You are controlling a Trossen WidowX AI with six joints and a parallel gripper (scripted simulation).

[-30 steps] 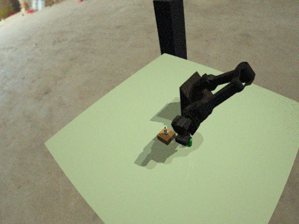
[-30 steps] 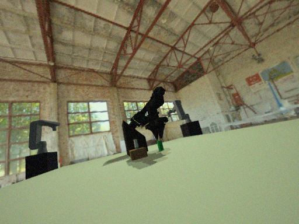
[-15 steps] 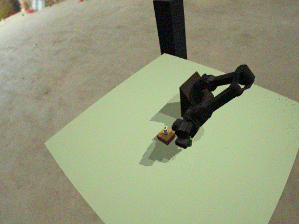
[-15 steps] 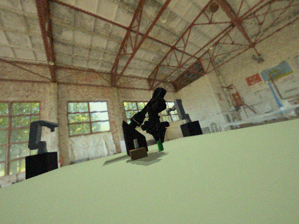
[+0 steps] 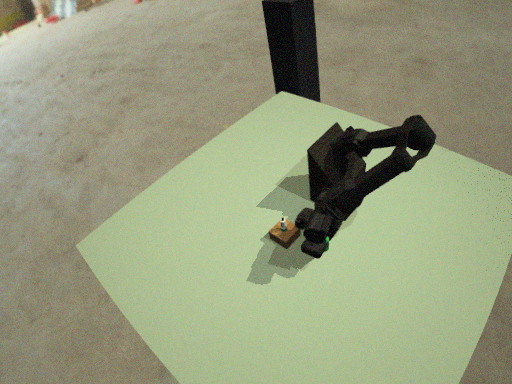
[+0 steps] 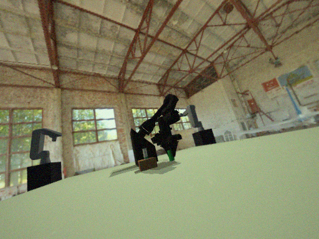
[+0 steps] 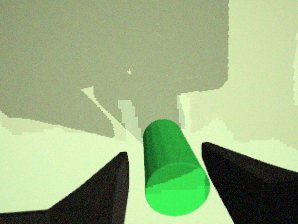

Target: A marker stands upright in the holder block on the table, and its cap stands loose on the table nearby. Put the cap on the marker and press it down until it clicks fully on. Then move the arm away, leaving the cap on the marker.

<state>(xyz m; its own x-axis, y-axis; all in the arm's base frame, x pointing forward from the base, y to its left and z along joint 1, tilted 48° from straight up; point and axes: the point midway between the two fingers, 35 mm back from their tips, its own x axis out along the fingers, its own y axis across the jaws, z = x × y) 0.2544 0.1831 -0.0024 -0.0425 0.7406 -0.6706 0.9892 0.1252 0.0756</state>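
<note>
Now: gripper tip 10 mm below the green cap. The rest, counted from my gripper tip: marker (40 mm ahead, 130 mm to the right, 60 mm above); holder block (40 mm ahead, 130 mm to the right).
</note>
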